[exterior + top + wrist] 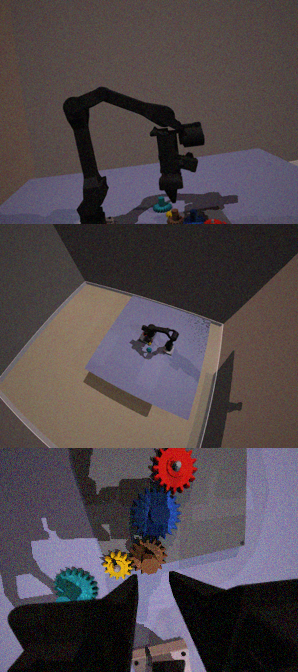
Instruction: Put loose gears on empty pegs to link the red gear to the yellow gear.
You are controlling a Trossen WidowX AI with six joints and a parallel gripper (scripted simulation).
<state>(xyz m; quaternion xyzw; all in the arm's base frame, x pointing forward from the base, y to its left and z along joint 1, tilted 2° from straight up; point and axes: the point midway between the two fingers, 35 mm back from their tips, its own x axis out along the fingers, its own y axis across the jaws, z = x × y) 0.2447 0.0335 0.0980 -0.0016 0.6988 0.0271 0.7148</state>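
Right now my gripper tip is 5 cm above the brown gear. Also, from my gripper tip: red gear (11 cm ahead, 6 cm below, 3 cm to the right); yellow gear (6 cm below, 4 cm to the left, 1 cm behind); blue gear (5 cm below, 5 cm ahead, 1 cm to the right).
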